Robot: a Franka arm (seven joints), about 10 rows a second.
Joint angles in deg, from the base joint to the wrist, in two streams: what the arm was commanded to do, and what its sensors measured. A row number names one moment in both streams.
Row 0, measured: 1.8 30.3 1.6 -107.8 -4.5 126.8 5.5
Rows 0 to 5, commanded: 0.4 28.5 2.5 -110.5 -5.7 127.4 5.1; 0.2 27.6 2.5 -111.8 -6.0 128.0 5.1; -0.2 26.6 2.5 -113.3 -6.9 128.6 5.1; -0.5 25.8 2.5 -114.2 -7.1 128.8 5.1; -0.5 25.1 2.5 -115.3 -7.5 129.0 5.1; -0.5 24.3 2.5 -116.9 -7.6 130.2 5.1
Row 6, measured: 0.6 27.9 1.6 -112.4 -6.0 128.3 5.3
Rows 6 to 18, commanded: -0.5 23.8 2.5 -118.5 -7.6 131.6 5.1; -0.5 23.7 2.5 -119.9 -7.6 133.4 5.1; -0.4 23.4 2.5 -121.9 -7.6 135.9 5.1; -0.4 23.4 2.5 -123.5 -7.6 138.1 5.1; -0.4 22.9 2.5 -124.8 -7.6 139.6 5.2; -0.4 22.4 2.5 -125.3 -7.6 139.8 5.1; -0.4 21.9 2.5 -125.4 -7.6 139.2 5.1; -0.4 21.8 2.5 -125.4 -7.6 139.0 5.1; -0.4 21.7 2.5 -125.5 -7.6 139.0 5.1; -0.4 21.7 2.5 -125.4 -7.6 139.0 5.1; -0.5 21.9 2.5 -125.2 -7.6 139.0 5.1; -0.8 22.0 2.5 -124.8 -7.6 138.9 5.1; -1.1 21.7 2.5 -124.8 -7.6 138.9 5.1
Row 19, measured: 0.5 23.6 1.7 -123.6 -6.3 139.0 5.2
